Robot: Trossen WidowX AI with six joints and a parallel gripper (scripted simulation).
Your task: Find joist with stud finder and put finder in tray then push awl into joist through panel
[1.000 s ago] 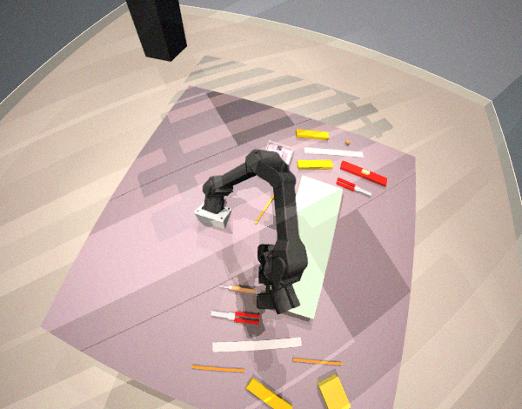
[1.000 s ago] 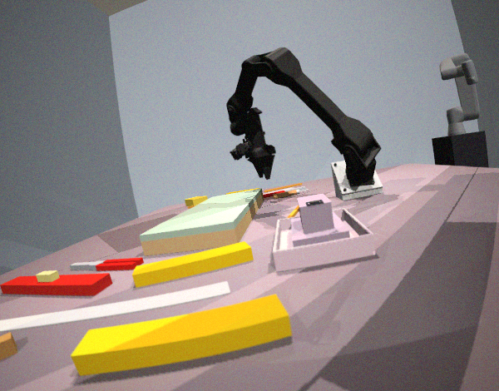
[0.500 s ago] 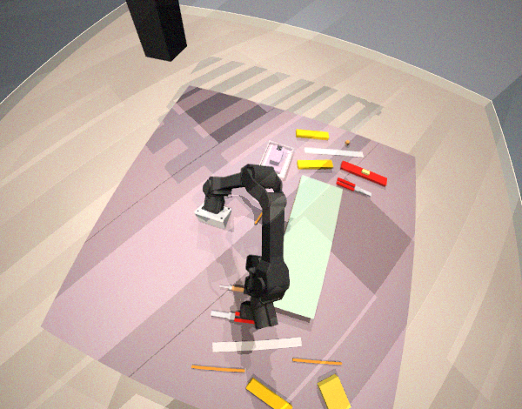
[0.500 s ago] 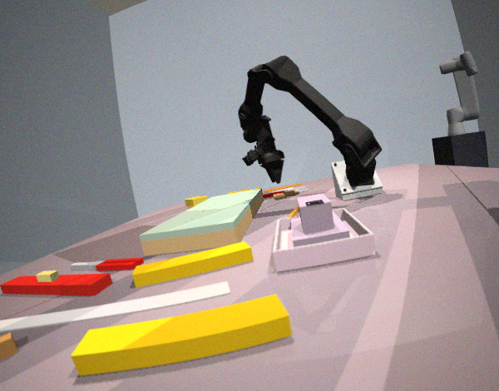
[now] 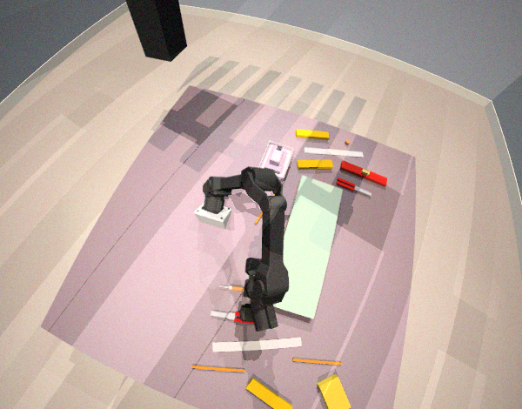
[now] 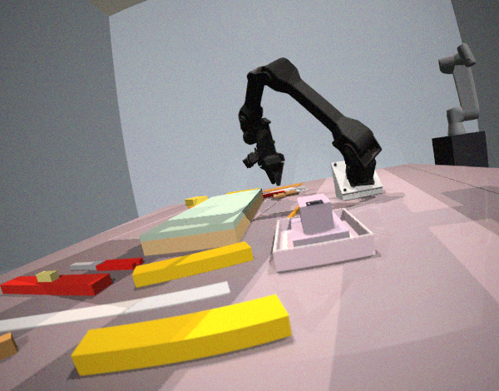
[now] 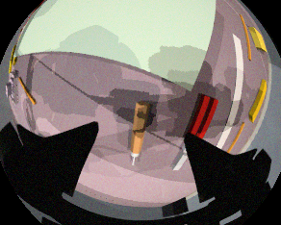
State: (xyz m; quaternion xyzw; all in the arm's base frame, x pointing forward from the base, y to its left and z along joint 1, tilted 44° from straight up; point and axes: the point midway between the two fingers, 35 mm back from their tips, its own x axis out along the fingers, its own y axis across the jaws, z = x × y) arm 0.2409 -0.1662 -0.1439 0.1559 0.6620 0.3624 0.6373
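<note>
My gripper tip is now 6 cm past the awl, 4 cm above it and 1 cm to the left of it. The rest, counted from my gripper tip: red level 65 cm to the left, 31 cm ahead, 3 cm below; then tray 54 cm to the left, 9 cm behind, 3 cm below; then stud finder 56 cm to the left, 9 cm behind.
</note>
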